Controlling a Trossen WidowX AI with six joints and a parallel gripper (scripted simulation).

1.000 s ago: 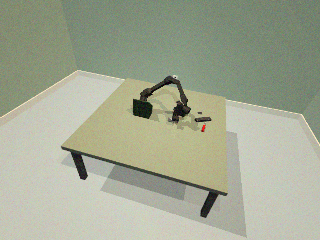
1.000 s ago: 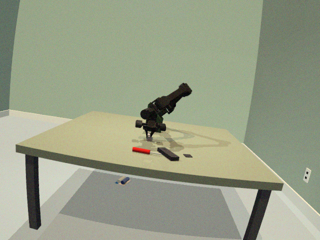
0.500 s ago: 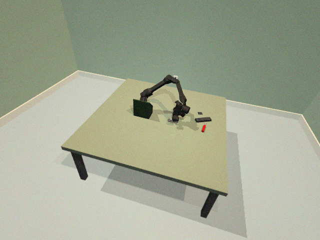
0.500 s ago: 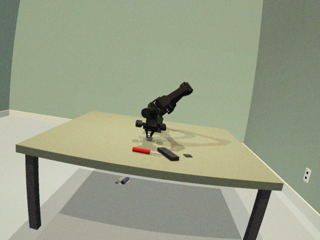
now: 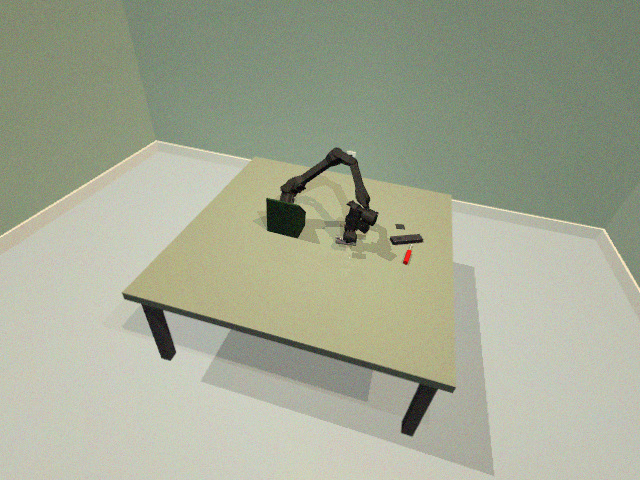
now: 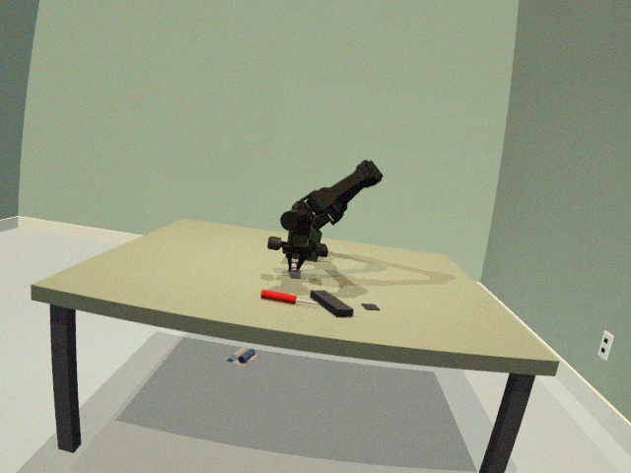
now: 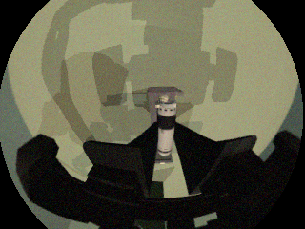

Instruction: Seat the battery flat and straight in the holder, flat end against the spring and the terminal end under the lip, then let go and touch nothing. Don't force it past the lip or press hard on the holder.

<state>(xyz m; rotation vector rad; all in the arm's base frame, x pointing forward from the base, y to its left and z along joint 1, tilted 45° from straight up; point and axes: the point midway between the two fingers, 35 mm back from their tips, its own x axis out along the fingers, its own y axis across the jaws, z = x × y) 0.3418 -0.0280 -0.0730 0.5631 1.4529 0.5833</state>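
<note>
Right now the battery is 10 mm above my gripper tip. Round my gripper tip: dark square 270 mm ahead, 200 mm to the left, 10 mm below; then black bar 290 mm ahead, 90 mm to the left, 10 mm above; then red-handled screwdriver 300 mm ahead, 10 mm to the right.
</note>
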